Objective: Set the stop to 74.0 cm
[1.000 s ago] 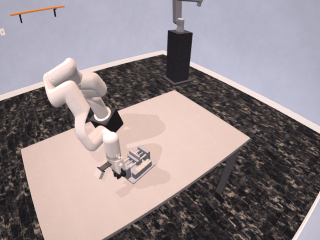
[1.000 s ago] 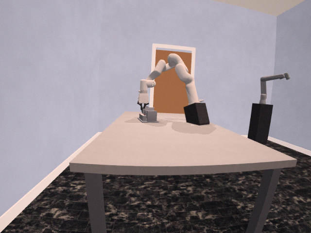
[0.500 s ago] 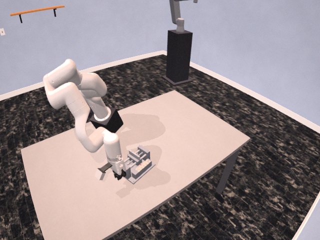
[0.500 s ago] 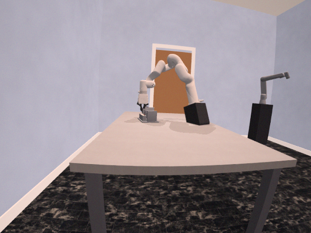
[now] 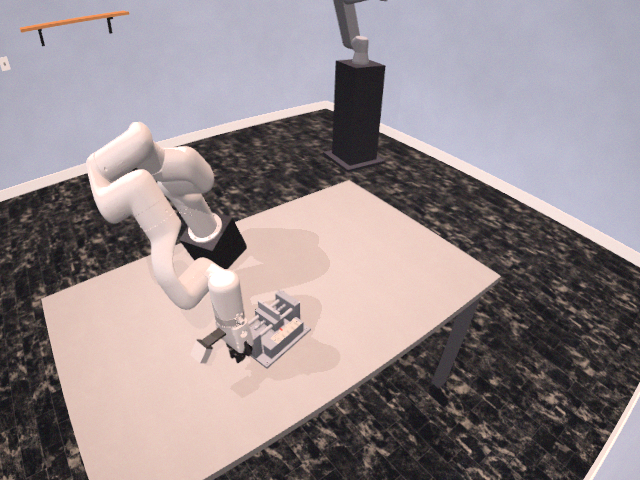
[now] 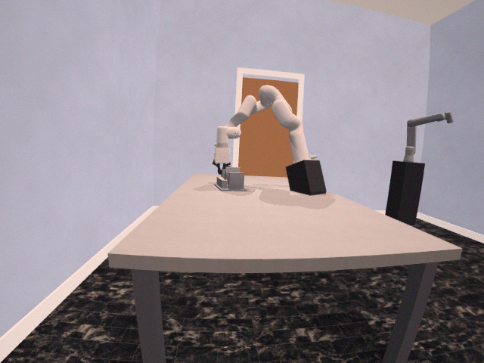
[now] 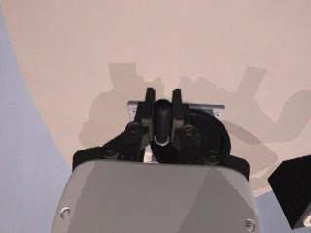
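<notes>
Right now the black handwheel is 20 mm behind my hand and 20 mm to the left of it. Round my hand: handwheel knob (10 mm to the left); then sliding stop block (70 mm behind, 140 mm to the left, 10 mm above).
</notes>
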